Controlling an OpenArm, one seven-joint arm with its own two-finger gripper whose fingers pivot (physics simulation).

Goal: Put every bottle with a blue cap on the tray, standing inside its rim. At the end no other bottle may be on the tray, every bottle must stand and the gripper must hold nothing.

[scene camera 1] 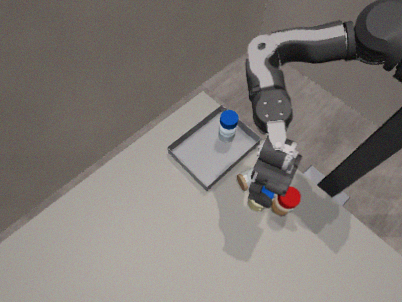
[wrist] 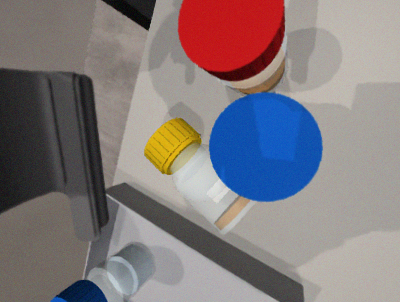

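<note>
One blue-capped bottle stands on the grey tray, near its back corner in the scene view. Another blue-capped bottle stands on the table outside the tray, its cap seen from straight above in the wrist view. My gripper is open above this second bottle and partly hides it in the scene view. In the wrist view one dark finger shows at the left, apart from the bottles; the other finger does not show. Nothing is seen held.
A red-capped bottle stands close beside the second blue-capped one. A yellow-capped bottle lies on its side between that bottle and the tray, its cap hidden by the arm in the scene view. The table edge runs near them.
</note>
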